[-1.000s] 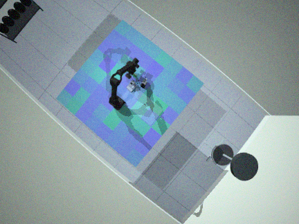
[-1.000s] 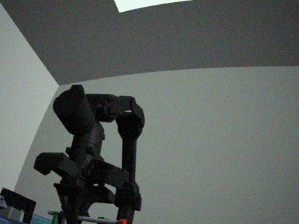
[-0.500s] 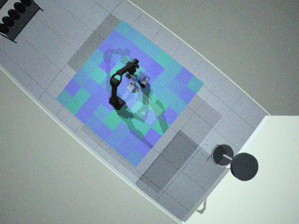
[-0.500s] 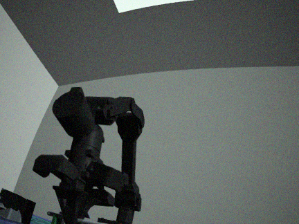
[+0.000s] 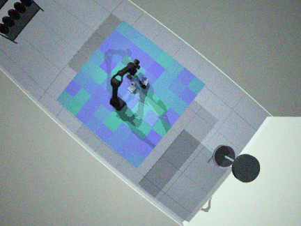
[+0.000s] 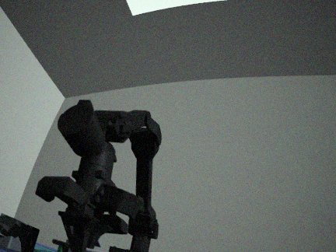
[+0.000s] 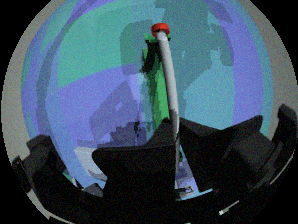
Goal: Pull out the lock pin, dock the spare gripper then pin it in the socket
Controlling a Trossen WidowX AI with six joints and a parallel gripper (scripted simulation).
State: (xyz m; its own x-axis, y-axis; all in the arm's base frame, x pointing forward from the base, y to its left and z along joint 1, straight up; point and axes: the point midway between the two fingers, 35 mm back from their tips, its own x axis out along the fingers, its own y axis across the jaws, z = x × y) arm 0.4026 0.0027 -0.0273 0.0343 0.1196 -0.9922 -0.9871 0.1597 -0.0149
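The green upright piece lies 2 cm to the left of my gripper tip. Round my gripper tip: spare gripper (4 cm behind, 18 cm to the right); mount (13 cm behind, 6 cm to the right, 3 cm above).
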